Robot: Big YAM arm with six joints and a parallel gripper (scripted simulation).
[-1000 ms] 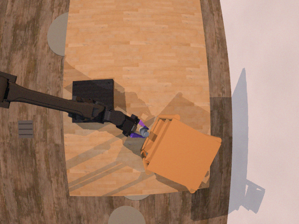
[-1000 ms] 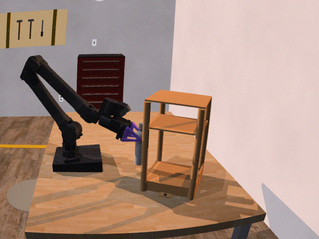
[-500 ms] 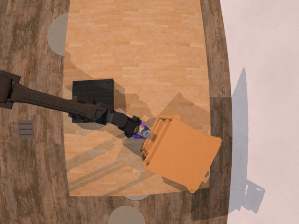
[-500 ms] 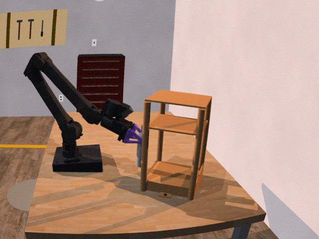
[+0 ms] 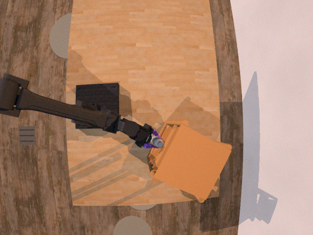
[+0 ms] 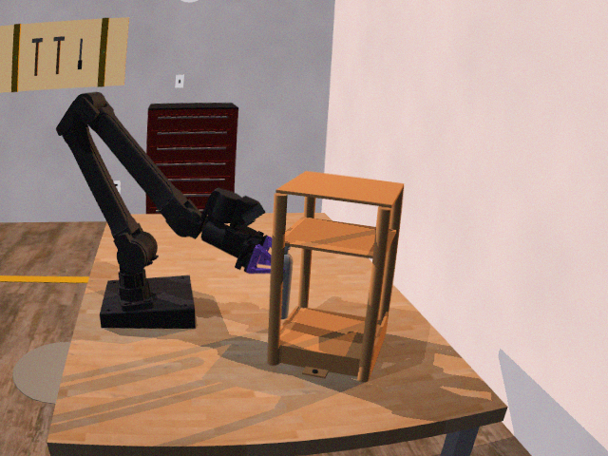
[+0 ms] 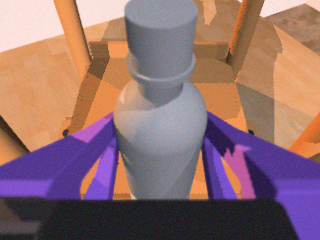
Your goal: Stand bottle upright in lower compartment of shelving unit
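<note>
My hand is 9 cm short of the shelving unit and 8 cm to the left of it. Also, from my hand: grey bottle right at my hand.
</note>
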